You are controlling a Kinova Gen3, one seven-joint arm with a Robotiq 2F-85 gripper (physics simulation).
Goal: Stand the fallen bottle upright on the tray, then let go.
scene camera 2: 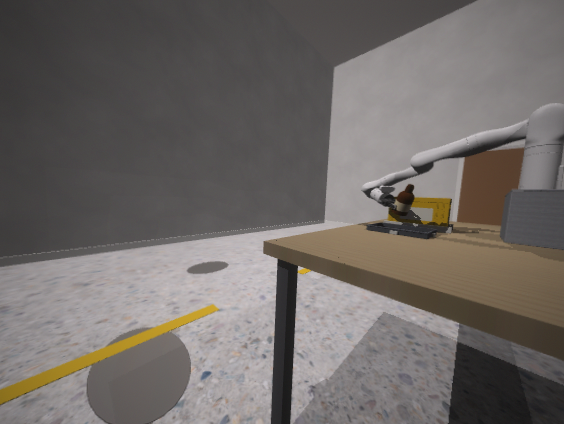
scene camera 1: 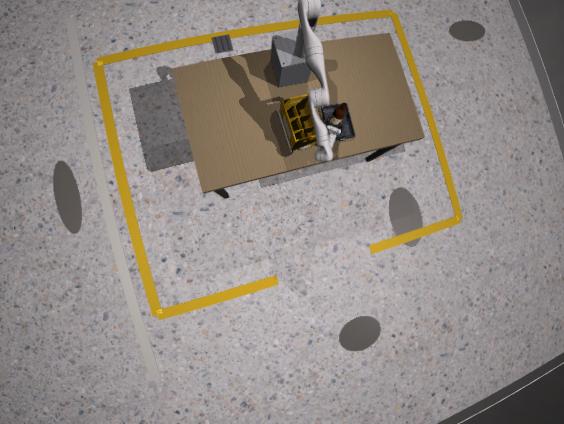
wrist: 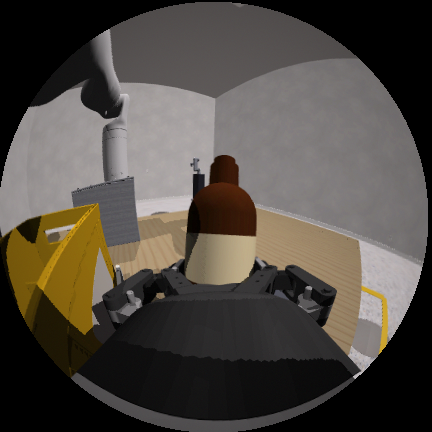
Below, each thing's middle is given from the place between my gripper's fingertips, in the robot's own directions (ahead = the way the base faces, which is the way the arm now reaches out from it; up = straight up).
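Brown bottle (wrist: 220, 238): my hand 4 cm below it.
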